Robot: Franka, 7 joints.
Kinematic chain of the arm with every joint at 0, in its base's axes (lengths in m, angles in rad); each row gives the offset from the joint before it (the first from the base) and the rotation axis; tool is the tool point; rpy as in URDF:
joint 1: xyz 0 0 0.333 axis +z
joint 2: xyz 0 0 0 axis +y
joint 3: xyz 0 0 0.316 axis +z
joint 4: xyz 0.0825 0 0 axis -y
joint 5: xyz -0.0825 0 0.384 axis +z
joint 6: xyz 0 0 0 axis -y
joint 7: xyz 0.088 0 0 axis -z
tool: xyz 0 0 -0.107 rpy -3.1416 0 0
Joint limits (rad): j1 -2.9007..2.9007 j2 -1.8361..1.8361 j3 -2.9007..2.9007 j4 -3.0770..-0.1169 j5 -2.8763..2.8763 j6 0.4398..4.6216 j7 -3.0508..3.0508
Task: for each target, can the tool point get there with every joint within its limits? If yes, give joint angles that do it. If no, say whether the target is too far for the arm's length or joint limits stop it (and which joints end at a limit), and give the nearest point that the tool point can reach.
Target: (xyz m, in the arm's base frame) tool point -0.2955 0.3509 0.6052
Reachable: yes | joints 1.8238 -0.4105 0.5339 -2.1540 -1.1556 1.7940 -2.4431
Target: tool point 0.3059 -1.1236 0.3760
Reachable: no: too far | nearest point 0.2252 -0.8272 0.3647 | short by 0.307 m
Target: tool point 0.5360 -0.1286 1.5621
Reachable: no: too far | nearest point 0.3414 -0.0819 1.1158 | short by 0.489 m
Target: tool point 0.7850 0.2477 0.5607
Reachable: yes | joints 0.0691 1.2066 1.1307 -0.3840 -1.8180 2.5785 1.4217
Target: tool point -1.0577 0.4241 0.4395
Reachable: no: too far | nearest point -0.7928 0.3179 0.4128 | short by 0.287 m
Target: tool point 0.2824 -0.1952 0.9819
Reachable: yes | joints 1.3497 -0.2731 -0.9680 -0.7636 -1.6015 0.9438 1.5706
